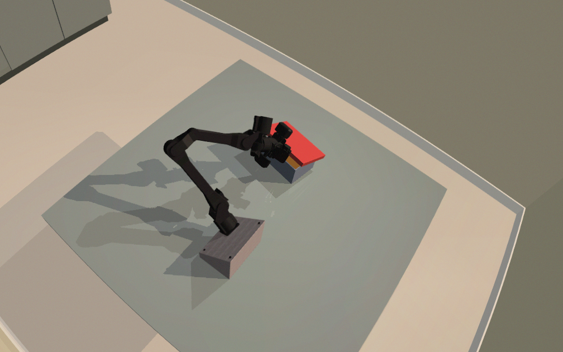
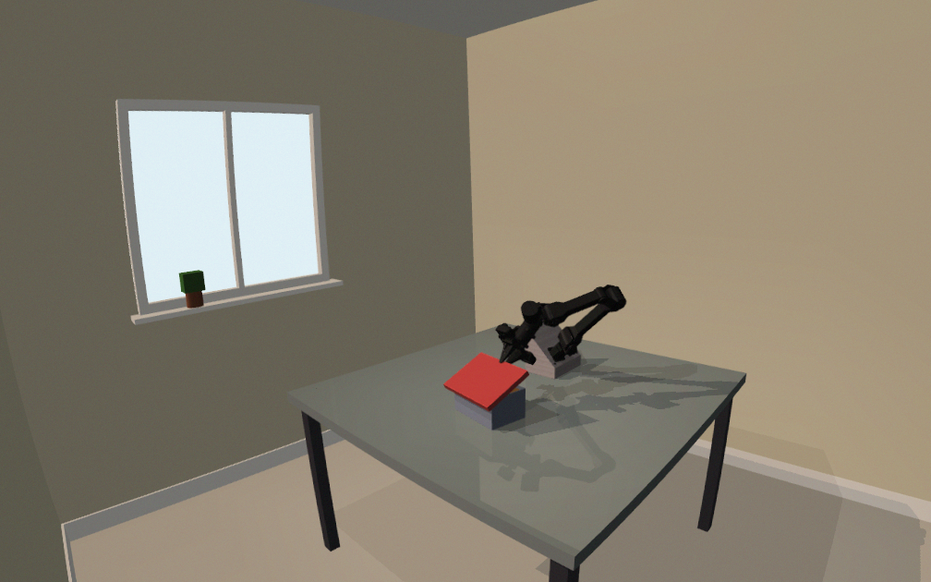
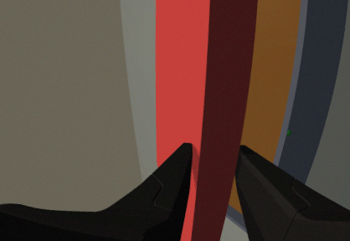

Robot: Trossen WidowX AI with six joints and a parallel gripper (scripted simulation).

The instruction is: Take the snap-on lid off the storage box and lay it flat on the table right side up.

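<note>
The red lid lies 70 mm ahead of my gripper tip and 30 mm below it. Also, from my gripper tip: box (60 mm ahead, 110 mm below).
</note>
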